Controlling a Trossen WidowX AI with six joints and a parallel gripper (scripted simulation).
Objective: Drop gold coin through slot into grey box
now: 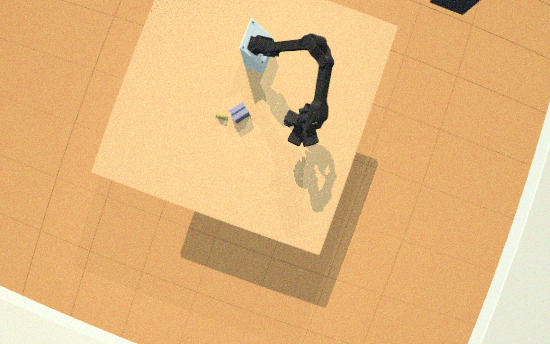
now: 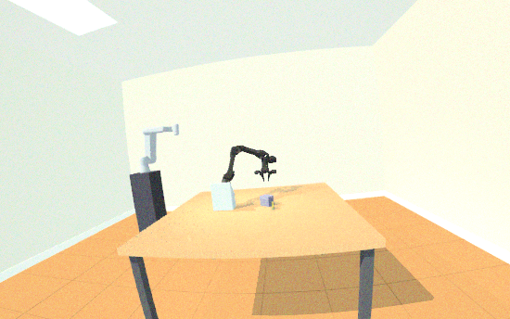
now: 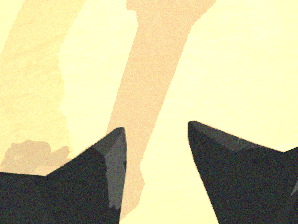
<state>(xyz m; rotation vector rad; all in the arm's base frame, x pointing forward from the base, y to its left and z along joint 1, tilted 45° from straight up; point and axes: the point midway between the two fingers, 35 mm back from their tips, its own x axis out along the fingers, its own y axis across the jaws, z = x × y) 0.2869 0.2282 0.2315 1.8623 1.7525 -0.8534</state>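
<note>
My gripper tip is now 5 cm short of the gold coin, 40 cm to the left of it and 9 cm above it.
</note>
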